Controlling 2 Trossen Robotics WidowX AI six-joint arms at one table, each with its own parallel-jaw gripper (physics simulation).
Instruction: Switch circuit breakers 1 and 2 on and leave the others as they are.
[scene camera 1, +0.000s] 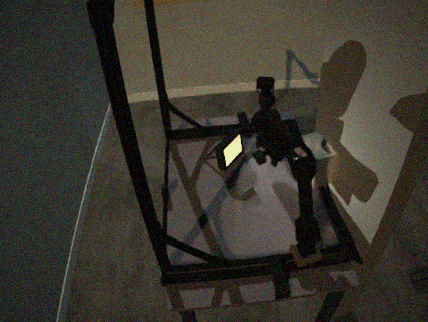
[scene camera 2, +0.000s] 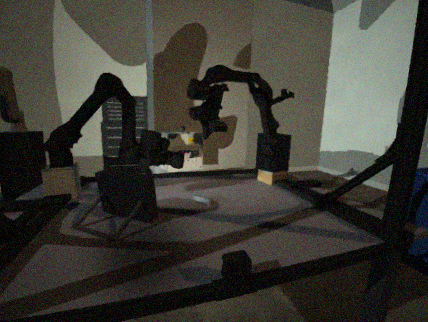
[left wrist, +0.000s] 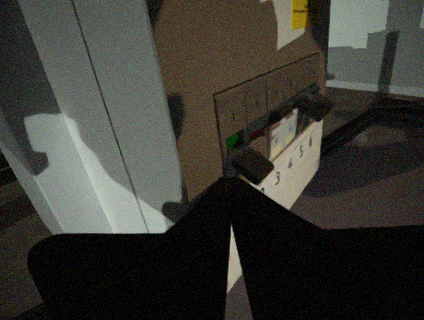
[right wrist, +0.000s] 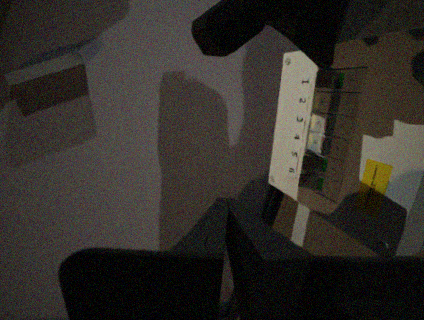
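Pixels of known places: left gripper, fingertip midpoint: (scene camera 1: 298, 156) (scene camera 2: 172, 156) (left wrist: 229, 186) (right wrist: 325, 66); right gripper, fingertip midpoint: (scene camera 1: 280, 161) (scene camera 2: 205, 139) (right wrist: 225, 205); left arm's base, link origin: (scene camera 2: 61, 165); right arm's base, link origin: (scene camera 1: 306, 249) (scene camera 2: 272, 170).
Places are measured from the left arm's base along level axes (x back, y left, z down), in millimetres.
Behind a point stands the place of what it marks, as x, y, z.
Note:
The breaker box (scene camera 1: 322, 172) {-574, 68, -27} (left wrist: 185, 120) {-408, 14, -49} has a white strip (left wrist: 295, 162) {-510, 23, 20} (right wrist: 292, 125) {-488, 21, 28} numbered 1 to 6. Breaker 1 shows green (left wrist: 234, 141) {-437, 18, -28} (right wrist: 340, 80) {-436, 18, -28}, with its dark handle (left wrist: 252, 164) {-435, 7, -20} toward the strip. Breaker 2 shows a dim red patch (left wrist: 256, 135) {-463, 24, -20}; no green shows there. Breakers 5 (right wrist: 324, 164) {-520, 25, -28} and 6 (right wrist: 320, 183) {-542, 27, -28} show green; 3 and 4 show none. My left gripper (left wrist: 229, 186) {-423, 12, -13} is shut and empty, its tips close to breaker 1's handle; contact is unclear. My right gripper (right wrist: 225, 205) {-522, -123, -99} is shut and empty, off the strip's 6 end.
A lit screen (scene camera 1: 232, 150) {-229, -259, 40} stands on the table; its dark back (scene camera 2: 127, 192) {-211, -302, 29} faces scene camera 2. A small pale block (scene camera 2: 201, 200) {-455, -255, 105} (right wrist: 52, 90) lies on the table. Black frame posts (scene camera 1: 125, 135) {-804, -684, -561} (scene camera 2: 402, 125) {-787, -664, -177} rise at the edges. A yellow label (left wrist: 299, 14) {-512, 23, -80} (right wrist: 376, 176) {-513, 23, -83} is on the box.

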